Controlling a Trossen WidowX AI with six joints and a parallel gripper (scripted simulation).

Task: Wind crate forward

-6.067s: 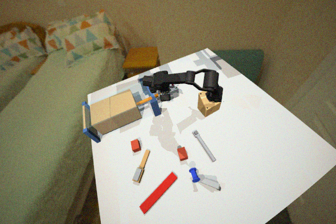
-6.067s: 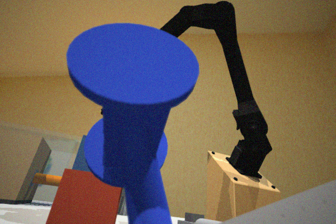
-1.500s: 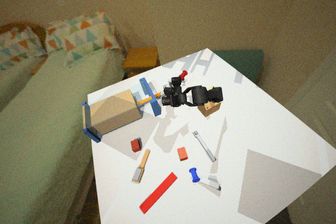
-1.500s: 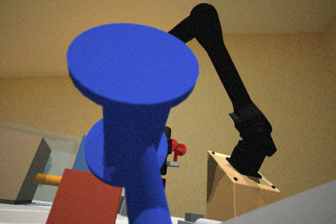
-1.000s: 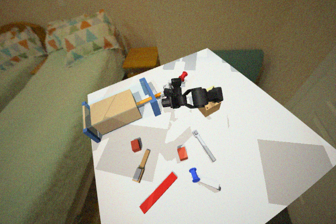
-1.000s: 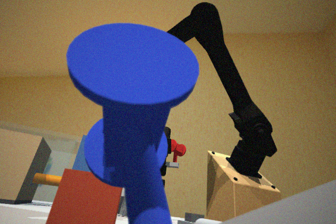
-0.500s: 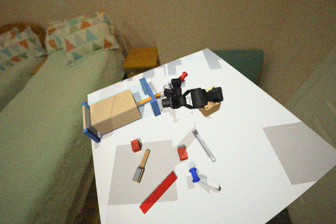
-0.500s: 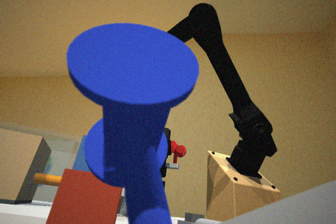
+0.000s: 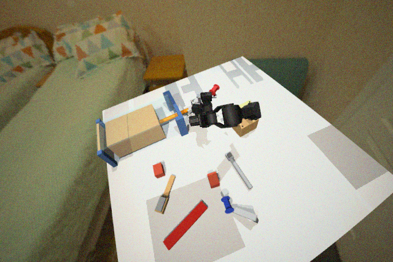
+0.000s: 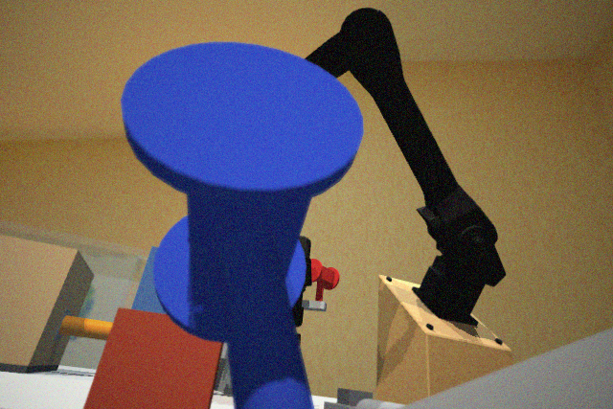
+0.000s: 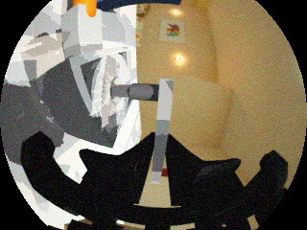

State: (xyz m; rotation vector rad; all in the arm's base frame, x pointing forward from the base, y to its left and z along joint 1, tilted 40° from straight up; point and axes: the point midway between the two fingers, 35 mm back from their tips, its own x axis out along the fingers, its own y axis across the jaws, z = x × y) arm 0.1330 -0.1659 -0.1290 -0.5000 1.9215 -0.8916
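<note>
The grey crank arm is 2 cm to the left of my gripper tip, 1 cm behind it and 1 cm above it. From my gripper tip the other things lie so: grey winch (11 cm below, 3 cm to the right, 3 cm ahead); winch drum (11 cm below, 4 cm ahead, 2 cm to the right); red grip (4 cm to the left, 4 cm behind, 4 cm above).
</note>
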